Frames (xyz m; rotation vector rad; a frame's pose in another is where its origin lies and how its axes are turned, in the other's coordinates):
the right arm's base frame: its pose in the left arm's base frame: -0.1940 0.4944 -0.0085 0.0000 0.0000 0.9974
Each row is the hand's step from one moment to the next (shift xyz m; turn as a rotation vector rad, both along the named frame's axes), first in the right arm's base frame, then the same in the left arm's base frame.
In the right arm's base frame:
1: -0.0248 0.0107 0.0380 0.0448 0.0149 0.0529
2: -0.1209 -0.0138 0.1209 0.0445 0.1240 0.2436
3: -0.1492 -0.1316 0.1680 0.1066 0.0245 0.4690
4: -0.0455 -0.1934 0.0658 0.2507 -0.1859 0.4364
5: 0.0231 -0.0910 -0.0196 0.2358 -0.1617 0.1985
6: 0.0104 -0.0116 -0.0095 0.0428 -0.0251 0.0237
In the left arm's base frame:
1: -0.0224 -0.0150 0.0380 0.0118 0.0457 0.0529
2: -0.0540 -0.1090 0.1209 -0.0800 0.1047 0.2436
3: 0.0296 -0.1967 0.1680 0.0372 0.1028 0.4690
4: 0.1378 -0.1431 0.0658 0.2922 0.1098 0.4364
5: 0.0890 -0.0300 -0.0196 0.2638 0.1104 0.1985
6: 0.0154 0.0024 -0.0095 0.0443 0.0223 0.0237

